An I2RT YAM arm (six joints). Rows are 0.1 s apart.
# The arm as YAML. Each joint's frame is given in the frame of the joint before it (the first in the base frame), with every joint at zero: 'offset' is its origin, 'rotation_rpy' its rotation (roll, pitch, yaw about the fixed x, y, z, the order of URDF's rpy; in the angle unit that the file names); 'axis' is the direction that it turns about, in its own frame. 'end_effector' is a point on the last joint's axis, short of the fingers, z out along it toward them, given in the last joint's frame.
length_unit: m
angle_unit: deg
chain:
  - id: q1
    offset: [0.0, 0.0, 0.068]
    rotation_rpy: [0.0, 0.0, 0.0]
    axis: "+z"
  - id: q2
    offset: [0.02, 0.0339, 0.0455]
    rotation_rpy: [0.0, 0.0, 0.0]
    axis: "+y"
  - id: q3
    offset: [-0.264, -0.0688, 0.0]
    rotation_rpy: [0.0, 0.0, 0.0]
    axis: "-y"
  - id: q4
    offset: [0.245, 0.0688, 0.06]
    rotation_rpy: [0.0, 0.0, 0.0]
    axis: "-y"
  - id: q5
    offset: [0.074, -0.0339, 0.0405]
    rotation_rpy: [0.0, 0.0, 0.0]
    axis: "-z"
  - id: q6
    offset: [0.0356, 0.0, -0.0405]
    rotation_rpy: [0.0, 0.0, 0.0]
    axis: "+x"
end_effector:
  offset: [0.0, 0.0, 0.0]
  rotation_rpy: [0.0, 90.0, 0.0]
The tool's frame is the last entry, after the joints.
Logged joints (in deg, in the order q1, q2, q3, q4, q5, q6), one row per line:
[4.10, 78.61, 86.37, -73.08, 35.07, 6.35]
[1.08, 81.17, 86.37, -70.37, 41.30, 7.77]
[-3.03, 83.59, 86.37, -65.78, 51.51, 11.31]
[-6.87, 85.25, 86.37, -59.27, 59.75, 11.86]
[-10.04, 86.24, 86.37, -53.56, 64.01, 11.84]
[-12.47, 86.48, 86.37, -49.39, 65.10, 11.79]
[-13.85, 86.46, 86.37, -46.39, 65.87, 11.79]
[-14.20, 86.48, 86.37, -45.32, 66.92, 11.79]
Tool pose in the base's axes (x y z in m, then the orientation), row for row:
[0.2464, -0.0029, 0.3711, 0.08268, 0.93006, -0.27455, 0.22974]
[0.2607, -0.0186, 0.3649, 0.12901, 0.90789, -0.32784, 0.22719]
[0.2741, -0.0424, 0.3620, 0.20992, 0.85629, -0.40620, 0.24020]
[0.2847, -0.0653, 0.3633, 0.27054, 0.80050, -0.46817, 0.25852]
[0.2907, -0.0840, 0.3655, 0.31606, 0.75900, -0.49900, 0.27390]
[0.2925, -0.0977, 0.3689, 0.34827, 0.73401, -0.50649, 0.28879]
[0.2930, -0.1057, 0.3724, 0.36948, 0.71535, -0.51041, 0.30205]
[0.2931, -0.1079, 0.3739, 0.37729, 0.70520, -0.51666, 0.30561]
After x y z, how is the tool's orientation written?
As a quaternion, x y z w.
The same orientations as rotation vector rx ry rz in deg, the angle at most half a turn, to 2 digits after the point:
[13.03, 146.63, -43.28]
[20.37, 143.32, -51.75]
[32.91, 134.26, -63.69]
[42.02, 124.33, -72.71]
[48.70, 116.96, -76.90]
[53.27, 112.26, -77.47]
[56.14, 108.69, -77.55]
[57.22, 106.96, -78.36]

